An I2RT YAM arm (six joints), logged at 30 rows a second.
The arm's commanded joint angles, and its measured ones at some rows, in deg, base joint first. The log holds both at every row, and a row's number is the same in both.
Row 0, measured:
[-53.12 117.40 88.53 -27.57 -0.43 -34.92]
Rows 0 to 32, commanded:
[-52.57 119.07 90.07 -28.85 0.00 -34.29]
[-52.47 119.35 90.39 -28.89 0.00 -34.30]
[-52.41 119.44 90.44 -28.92 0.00 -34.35]
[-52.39 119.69 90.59 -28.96 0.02 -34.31]
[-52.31 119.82 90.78 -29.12 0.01 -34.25]
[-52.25 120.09 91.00 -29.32 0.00 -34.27]
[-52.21 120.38 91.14 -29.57 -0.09 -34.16]
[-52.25 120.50 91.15 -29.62 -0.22 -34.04]
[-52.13 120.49 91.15 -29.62 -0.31 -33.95]
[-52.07 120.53 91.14 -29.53 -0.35 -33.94]
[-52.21 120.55 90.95 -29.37 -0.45 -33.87]
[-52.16 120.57 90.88 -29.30 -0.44 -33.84]
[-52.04 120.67 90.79 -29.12 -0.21 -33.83]
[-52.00 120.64 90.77 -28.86 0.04 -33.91]
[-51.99 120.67 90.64 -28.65 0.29 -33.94]
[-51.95 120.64 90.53 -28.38 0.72 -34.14]
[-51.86 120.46 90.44 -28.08 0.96 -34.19]
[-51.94 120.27 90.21 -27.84 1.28 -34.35]
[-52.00 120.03 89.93 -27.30 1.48 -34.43]
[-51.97 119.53 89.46 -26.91 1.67 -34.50]
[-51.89 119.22 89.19 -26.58 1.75 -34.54]
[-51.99 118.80 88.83 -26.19 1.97 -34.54]
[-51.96 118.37 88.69 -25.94 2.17 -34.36]
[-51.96 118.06 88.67 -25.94 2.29 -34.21]
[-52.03 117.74 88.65 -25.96 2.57 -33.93]
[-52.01 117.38 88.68 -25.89 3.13 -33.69]
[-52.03 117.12 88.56 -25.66 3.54 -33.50]
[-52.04 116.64 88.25 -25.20 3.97 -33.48]
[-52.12 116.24 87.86 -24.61 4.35 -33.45]
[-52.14 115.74 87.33 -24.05 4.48 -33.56]
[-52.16 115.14 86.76 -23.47 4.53 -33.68]
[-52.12 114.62 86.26 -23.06 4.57 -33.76]
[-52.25 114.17 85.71 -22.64 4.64 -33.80]
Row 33, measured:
[-52.12 117.49 86.78 -24.53 3.29 -34.28]
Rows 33 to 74, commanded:
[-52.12 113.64 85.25 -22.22 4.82 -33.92]
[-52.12 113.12 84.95 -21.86 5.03 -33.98]
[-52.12 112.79 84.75 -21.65 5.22 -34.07]
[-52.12 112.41 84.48 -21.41 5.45 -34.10]
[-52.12 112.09 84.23 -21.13 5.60 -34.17]
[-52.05 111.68 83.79 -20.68 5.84 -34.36]
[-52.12 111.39 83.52 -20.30 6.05 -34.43]
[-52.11 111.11 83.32 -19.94 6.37 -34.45]
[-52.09 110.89 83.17 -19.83 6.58 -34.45]
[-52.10 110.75 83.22 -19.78 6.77 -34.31]
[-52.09 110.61 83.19 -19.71 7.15 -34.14]
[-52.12 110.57 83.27 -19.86 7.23 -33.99]
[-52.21 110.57 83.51 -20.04 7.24 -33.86]
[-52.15 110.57 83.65 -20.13 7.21 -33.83]
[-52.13 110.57 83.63 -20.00 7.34 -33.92]
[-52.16 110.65 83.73 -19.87 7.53 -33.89]
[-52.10 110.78 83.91 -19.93 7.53 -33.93]
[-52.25 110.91 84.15 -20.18 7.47 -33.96]
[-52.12 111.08 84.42 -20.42 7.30 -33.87]
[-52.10 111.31 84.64 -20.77 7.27 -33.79]
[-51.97 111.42 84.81 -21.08 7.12 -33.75]
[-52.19 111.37 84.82 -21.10 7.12 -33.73]
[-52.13 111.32 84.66 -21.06 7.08 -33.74]
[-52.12 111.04 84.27 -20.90 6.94 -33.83]
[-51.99 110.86 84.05 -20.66 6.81 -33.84]
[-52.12 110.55 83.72 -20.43 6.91 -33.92]
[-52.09 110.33 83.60 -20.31 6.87 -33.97]
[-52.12 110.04 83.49 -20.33 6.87 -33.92]
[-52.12 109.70 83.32 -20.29 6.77 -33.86]
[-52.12 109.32 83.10 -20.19 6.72 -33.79]
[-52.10 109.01 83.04 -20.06 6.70 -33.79]
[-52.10 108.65 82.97 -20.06 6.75 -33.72]
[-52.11 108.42 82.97 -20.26 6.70 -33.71]
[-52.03 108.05 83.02 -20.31 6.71 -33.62]
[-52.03 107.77 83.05 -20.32 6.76 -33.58]
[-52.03 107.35 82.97 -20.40 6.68 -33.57]
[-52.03 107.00 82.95 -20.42 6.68 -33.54]
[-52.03 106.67 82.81 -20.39 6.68 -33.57]
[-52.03 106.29 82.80 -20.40 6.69 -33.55]
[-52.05 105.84 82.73 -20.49 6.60 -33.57]
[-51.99 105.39 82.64 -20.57 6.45 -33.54]
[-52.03 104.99 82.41 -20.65 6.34 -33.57]
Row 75, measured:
[-52.14 107.09 83.46 -20.29 7.01 -34.30]
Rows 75 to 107, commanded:
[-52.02 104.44 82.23 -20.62 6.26 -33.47]
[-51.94 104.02 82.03 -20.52 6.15 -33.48]
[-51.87 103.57 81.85 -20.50 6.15 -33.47]
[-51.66 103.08 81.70 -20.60 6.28 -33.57]
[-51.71 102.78 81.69 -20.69 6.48 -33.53]
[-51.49 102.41 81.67 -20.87 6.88 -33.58]
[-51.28 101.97 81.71 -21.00 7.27 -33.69]
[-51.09 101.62 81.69 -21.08 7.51 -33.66]
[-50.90 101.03 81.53 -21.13 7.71 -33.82]
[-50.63 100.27 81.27 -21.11 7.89 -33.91]
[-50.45 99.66 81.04 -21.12 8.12 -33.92]
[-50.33 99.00 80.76 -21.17 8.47 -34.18]
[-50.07 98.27 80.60 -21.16 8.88 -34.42]
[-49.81 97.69 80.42 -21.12 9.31 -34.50]
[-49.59 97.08 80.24 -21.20 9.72 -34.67]
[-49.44 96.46 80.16 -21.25 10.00 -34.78]
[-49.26 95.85 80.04 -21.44 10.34 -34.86]
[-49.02 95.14 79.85 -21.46 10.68 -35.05]
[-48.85 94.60 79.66 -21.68 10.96 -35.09]
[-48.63 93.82 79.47 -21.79 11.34 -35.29]
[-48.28 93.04 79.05 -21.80 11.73 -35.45]
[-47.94 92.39 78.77 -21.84 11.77 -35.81]
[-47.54 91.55 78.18 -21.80 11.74 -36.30]
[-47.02 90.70 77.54 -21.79 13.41 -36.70]
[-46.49 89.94 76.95 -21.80 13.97 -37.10]
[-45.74 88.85 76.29 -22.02 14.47 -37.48]
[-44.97 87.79 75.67 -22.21 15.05 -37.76]
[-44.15 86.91 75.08 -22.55 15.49 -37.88]
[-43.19 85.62 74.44 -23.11 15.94 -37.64]
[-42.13 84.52 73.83 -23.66 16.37 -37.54]
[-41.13 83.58 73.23 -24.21 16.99 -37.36]
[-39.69 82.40 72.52 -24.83 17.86 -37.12]
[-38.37 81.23 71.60 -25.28 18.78 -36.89]
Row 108, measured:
[-40.99 84.27 72.97 -22.81 15.92 -37.12]
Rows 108 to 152, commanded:
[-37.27 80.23 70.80 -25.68 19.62 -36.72]
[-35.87 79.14 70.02 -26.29 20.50 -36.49]
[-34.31 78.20 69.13 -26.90 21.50 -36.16]
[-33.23 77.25 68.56 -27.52 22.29 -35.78]
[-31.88 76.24 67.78 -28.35 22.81 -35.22]
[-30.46 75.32 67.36 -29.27 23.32 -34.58]
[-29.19 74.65 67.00 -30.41 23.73 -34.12]
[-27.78 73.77 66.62 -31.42 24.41 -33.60]
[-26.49 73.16 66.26 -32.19 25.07 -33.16]
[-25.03 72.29 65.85 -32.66 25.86 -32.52]
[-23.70 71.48 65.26 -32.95 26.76 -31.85]
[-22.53 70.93 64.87 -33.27 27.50 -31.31]
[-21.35 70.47 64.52 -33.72 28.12 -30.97]
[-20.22 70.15 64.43 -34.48 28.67 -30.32]
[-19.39 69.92 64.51 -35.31 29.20 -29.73]
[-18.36 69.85 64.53 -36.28 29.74 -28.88]
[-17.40 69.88 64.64 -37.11 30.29 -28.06]
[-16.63 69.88 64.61 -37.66 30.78 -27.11]
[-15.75 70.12 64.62 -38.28 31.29 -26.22]
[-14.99 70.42 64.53 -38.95 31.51 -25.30]
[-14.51 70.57 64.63 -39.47 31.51 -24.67]
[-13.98 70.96 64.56 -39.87 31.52 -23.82]
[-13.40 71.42 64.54 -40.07 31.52 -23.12]
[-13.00 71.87 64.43 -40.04 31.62 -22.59]
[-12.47 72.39 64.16 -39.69 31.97 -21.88]
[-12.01 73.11 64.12 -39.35 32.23 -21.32]
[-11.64 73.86 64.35 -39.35 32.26 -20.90]
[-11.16 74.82 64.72 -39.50 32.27 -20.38]
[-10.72 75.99 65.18 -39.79 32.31 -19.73]
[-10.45 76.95 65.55 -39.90 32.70 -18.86]
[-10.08 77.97 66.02 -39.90 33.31 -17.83]
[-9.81 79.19 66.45 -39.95 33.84 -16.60]
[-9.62 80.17 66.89 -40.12 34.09 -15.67]
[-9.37 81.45 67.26 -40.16 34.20 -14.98]
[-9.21 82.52 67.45 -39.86 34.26 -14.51]
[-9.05 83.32 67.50 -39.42 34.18 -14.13]
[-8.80 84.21 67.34 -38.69 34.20 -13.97]
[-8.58 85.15 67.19 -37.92 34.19 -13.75]
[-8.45 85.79 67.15 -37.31 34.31 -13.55]
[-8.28 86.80 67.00 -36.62 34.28 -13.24]
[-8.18 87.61 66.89 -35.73 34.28 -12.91]
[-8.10 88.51 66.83 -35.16 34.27 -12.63]
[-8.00 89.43 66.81 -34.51 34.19 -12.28]
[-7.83 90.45 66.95 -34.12 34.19 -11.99]
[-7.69 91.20 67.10 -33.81 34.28 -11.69]
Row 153, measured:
[-8.21 89.60 65.91 -35.70 33.65 -14.06]
